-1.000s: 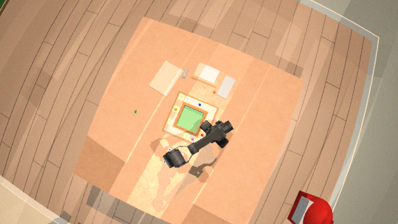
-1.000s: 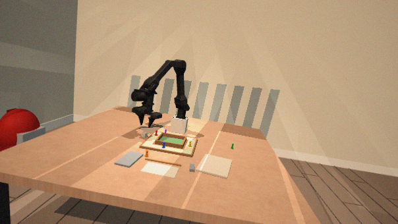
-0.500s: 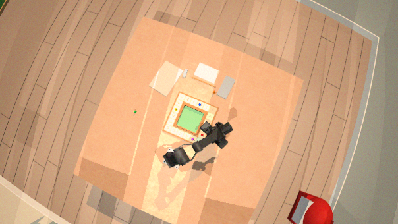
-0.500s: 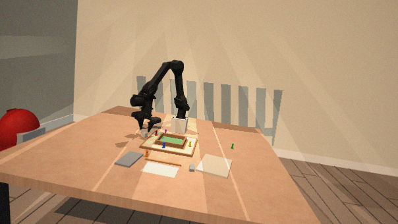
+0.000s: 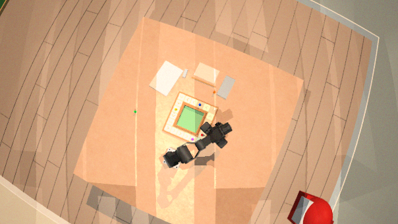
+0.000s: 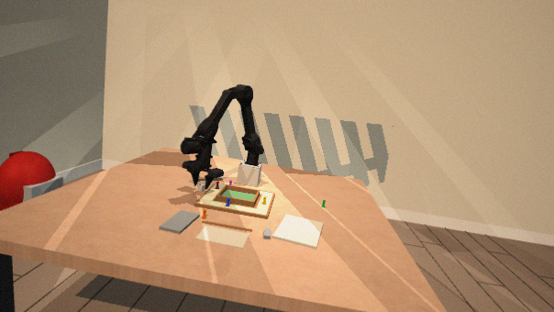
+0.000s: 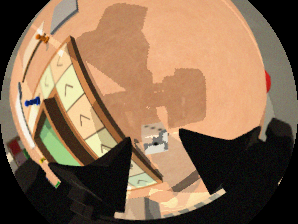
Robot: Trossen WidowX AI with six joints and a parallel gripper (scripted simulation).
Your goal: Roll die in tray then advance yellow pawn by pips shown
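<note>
Right now the yellow pawn is 29 cm to the left of my gripper tip, 6 cm ahead of it and 1 cm above it. Also, from my gripper tip: white die right at my gripper tip; purple pawn 11 cm to the left, 8 cm behind, 1 cm above; red pawn 7 cm to the left, 3 cm behind, 1 cm above.
</note>
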